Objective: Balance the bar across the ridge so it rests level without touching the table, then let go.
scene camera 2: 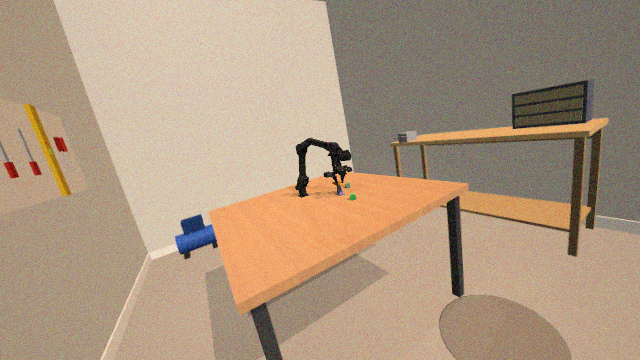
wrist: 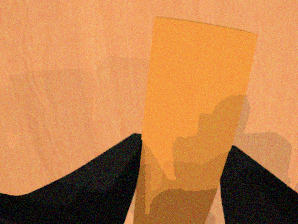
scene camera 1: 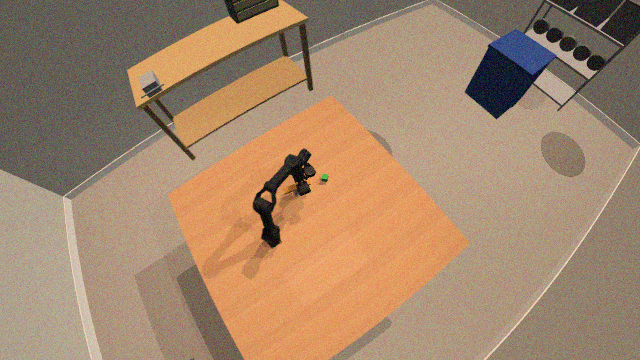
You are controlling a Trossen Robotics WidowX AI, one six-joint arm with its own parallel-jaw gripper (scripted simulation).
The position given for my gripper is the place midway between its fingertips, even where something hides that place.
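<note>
My gripper (wrist: 183,149), visible. Orange bar (wrist: 198,72), visible.
</note>
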